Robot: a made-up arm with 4 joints.
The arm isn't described. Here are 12 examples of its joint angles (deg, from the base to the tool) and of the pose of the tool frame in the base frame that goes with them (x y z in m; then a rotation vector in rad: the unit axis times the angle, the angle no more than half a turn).
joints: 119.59 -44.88 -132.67 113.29
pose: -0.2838 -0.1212 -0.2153 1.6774 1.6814 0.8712
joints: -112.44 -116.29 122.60 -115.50
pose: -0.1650 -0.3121 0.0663 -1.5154 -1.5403 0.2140
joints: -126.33 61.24 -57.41 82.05
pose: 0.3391 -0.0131 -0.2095 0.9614 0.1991 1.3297
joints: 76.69 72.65 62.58 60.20
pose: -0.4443 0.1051 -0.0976 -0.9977 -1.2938 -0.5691
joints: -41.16 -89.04 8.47 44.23
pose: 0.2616 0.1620 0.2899 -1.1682 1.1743 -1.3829
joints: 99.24 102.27 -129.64 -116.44
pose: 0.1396 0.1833 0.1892 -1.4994 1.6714 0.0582
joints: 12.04 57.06 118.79 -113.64
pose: 0.0445 0.4198 -0.1232 1.8628 -1.1926 -0.5105
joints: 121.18 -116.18 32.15 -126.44
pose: -0.0464 -0.1446 0.3901 -1.1129 1.1837 0.0015
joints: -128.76 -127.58 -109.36 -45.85
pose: 0.0834 -0.1920 0.2254 0.0861 1.9626 -1.0139
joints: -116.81 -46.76 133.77 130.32
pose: 0.1266 -0.2387 -0.4065 0.7702 -1.0261 0.4844
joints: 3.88 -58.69 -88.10 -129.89
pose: -0.1095 0.1178 -0.1052 2.1887 0.5420 0.3441
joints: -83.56 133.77 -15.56 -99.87
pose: -0.1732 -0.0976 0.0137 -1.4519 -1.7073 -0.8437
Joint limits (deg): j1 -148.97..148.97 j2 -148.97..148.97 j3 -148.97..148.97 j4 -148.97..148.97
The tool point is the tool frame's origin. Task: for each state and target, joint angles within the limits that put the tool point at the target. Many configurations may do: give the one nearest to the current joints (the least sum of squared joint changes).
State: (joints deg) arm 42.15 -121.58 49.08 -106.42
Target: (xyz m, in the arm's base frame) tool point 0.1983 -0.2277 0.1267
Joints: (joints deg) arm 77.56 -147.81 54.74 -102.81
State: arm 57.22 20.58 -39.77 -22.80
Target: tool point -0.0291 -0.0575 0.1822
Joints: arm 90.12 48.13 -22.32 -28.07
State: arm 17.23 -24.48 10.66 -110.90
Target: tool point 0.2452 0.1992 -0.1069
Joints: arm 7.34 -65.55 23.45 -103.48
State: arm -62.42 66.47 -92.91 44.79
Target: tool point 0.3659 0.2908 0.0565
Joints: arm -61.87 72.73 -97.95 35.13
